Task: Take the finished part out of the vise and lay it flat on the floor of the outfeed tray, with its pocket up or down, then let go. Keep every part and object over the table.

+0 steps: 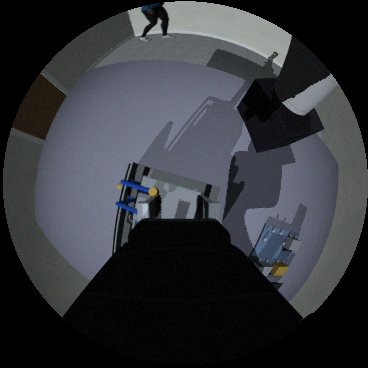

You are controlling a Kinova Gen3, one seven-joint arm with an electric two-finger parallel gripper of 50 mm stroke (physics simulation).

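Frame: origin at the arm's base, x back, y down, z right, level; centimetres.
Where they show: gripper, between the fingertips: (178,202); arm's base, origin of its link: (291,96).
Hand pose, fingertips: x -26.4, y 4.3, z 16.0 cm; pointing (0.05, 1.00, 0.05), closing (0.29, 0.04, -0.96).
Observation:
Each offset is from my fingertips to the top centre of the thing. "pt": to the spot under its first point. Level surfaces: height alone.
My gripper (178,202) is open, with nothing between its two fingers. It hangs over the light grey end of the machine (170,196), and the fingers hide parts of that top. Two blue rods with yellow knobs, one of them a long rod @(pt dx +0.2, dy -0.3, dz +6.0 cm) (137,187), lie at the machine's left side beside the left finger. The rest of the machine is hidden behind the black gripper body. The vise and the finished part cannot be made out. The outfeed tray cannot be made out for certain; a dark edge shows at the lower right beside the gripper body.
A blue fixture plate @(dx -9.8, dy +9.8, dz -31.8 cm) (270,242) with pins stands at the lower right, with a yellow block @(dx -14.0, dy +6.3, dz -35.9 cm) (279,269) and grey blocks. A black pedestal (282,127) carries the white robot arm base (312,96) at the upper right. Dark shadows cross the table @(dy +10.7 cm) (95,130). A person (156,20) stands beyond it.

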